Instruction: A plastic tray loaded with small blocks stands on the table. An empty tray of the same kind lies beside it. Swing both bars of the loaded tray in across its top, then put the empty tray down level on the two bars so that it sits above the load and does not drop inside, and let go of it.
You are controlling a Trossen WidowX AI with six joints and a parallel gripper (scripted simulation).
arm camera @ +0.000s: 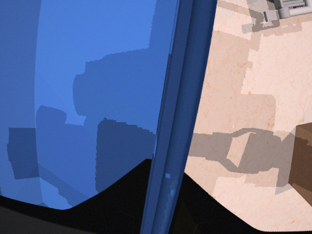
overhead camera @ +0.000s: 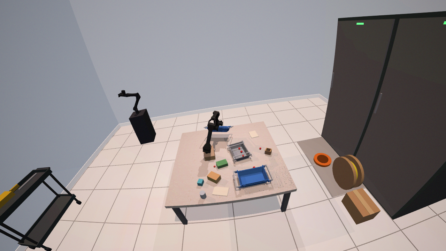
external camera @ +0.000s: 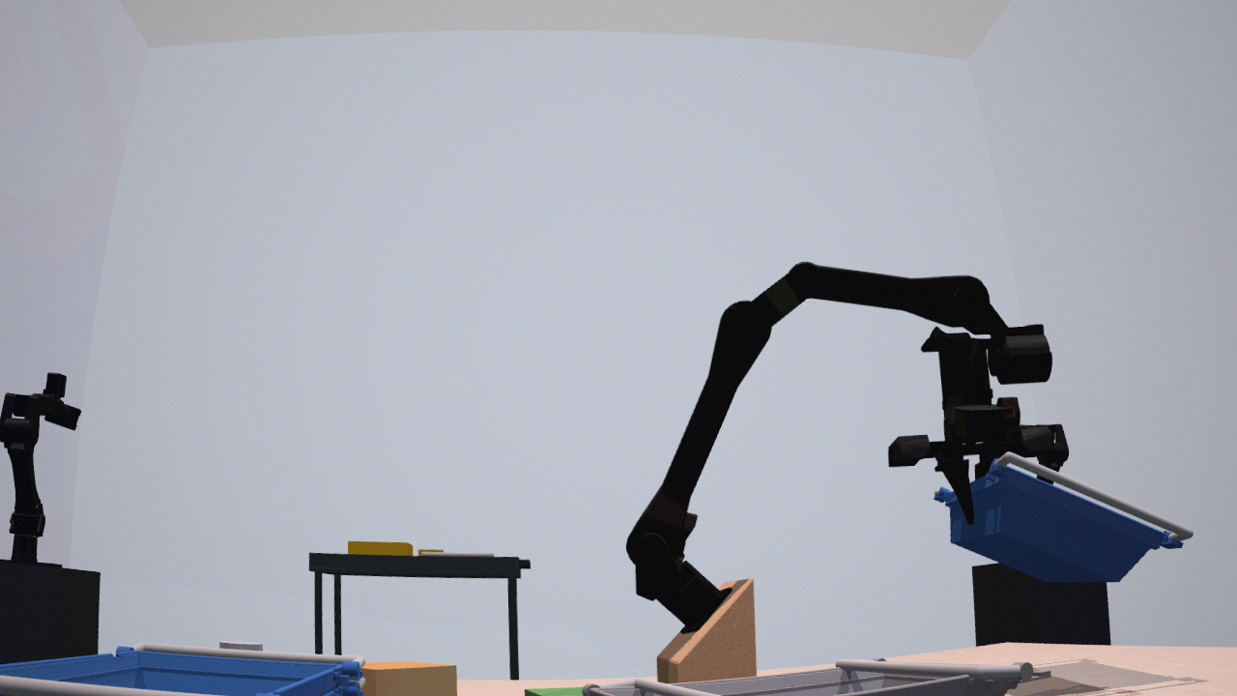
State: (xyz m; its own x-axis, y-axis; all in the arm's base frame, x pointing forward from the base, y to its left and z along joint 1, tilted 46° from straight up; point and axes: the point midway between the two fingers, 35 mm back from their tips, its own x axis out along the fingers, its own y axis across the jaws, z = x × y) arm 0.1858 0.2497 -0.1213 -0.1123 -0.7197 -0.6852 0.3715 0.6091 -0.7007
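My gripper tip is now 3 cm short of the tray, 8 cm to the right of it and 1 cm above it. From my gripper tip the other things lie so: teal cube 32 cm behind, 64 cm to the right, 17 cm below; grey cylinder 30 cm behind, 82 cm to the right, 15 cm below; green block 5 cm behind, 44 cm to the right, 17 cm below.
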